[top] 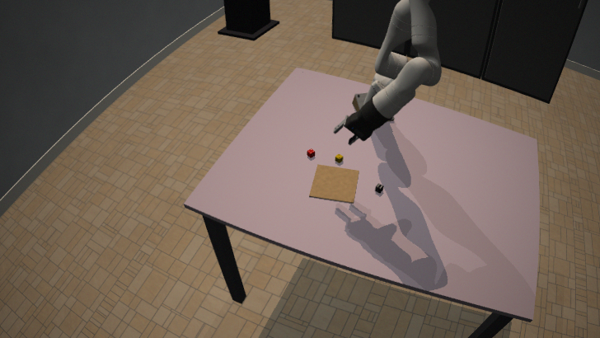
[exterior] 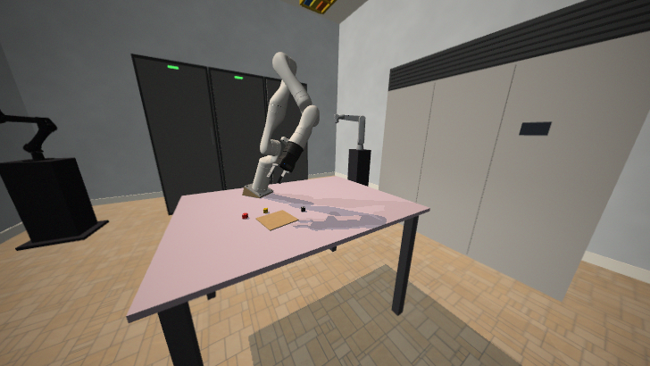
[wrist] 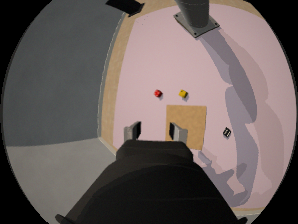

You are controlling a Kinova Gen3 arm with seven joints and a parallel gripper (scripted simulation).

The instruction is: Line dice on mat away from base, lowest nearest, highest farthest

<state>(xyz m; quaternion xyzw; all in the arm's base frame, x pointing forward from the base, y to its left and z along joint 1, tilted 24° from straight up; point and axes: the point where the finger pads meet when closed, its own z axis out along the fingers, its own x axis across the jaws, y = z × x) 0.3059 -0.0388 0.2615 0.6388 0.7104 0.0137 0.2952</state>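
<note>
My hand is 5 cm past the red die, 14 cm to the left of it and 18 cm above it. Round my hand: yellow die: 7 cm behind, 4 cm to the right, 18 cm below; then square mat: 3 cm ahead, 1 cm to the right, 19 cm below; then black die: 1 cm behind, 13 cm to the left, 18 cm below.
</note>
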